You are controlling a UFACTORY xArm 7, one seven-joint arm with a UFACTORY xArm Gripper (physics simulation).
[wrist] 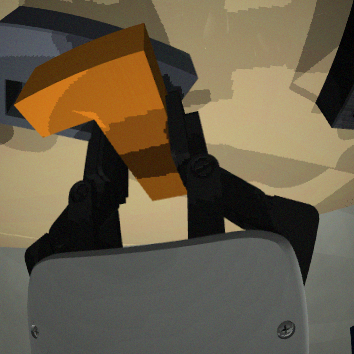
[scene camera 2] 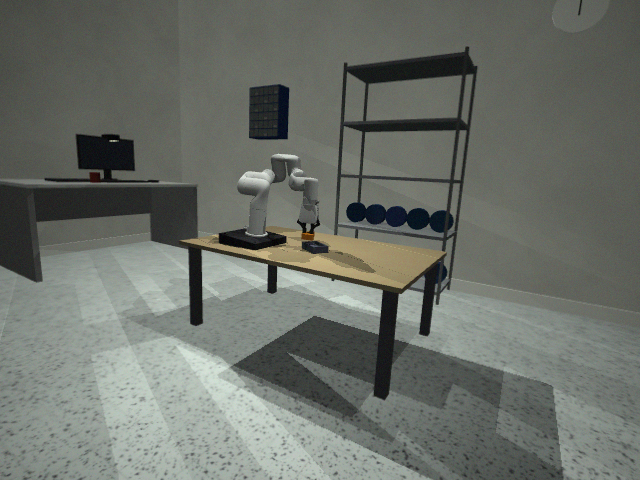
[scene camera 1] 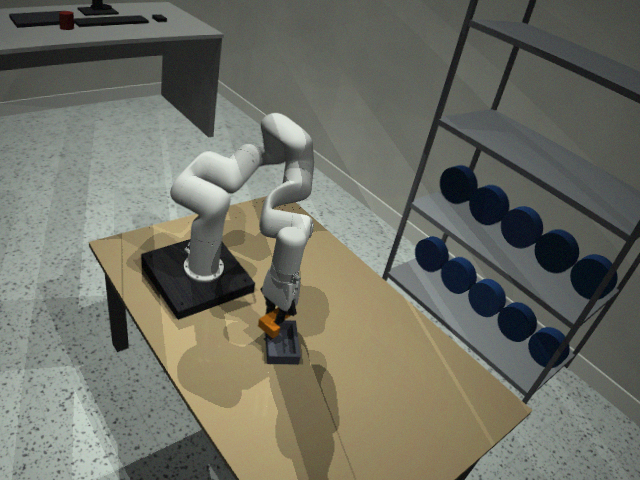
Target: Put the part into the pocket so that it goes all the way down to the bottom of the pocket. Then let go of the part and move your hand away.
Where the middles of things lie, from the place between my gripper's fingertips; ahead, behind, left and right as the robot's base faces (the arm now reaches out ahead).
My gripper is now 50 mm short of the pocket block [scene camera 1: 283,349], 10 mm to the left of it and 50 mm above it. The rest, counted from my hand: orange L-shaped part [wrist: 115,79] 10 mm ahead.
